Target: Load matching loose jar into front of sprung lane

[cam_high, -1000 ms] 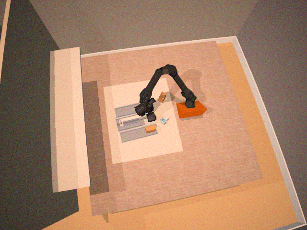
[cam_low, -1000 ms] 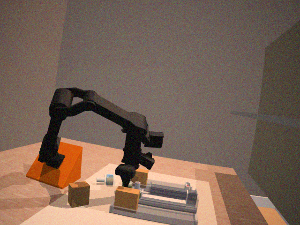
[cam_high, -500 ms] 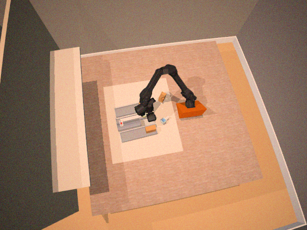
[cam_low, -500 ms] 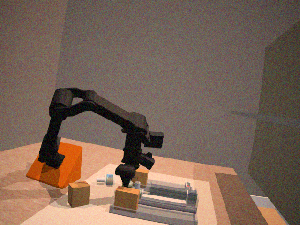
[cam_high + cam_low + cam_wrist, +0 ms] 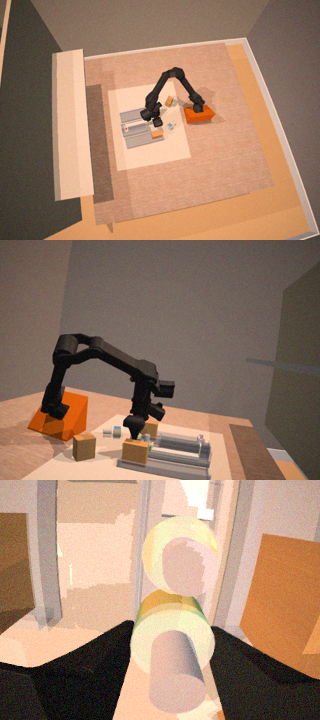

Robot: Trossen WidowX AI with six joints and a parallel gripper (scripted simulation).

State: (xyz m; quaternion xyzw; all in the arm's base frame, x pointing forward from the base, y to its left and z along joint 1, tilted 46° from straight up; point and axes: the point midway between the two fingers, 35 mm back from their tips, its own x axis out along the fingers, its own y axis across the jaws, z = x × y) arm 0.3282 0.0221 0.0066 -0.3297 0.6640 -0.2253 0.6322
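Now: gripper tip 140 mm short of the grey lane, 40 mm to the right of it and 30 mm above it. From my gripper tip the other things lie so: red mark (220 mm ahead, 70 mm to the left, 20 mm above); then pusher plate (140 mm ahead, 50 mm to the left); then long pale shelf (510 mm ahead, 320 mm above, 40 mm to the left).
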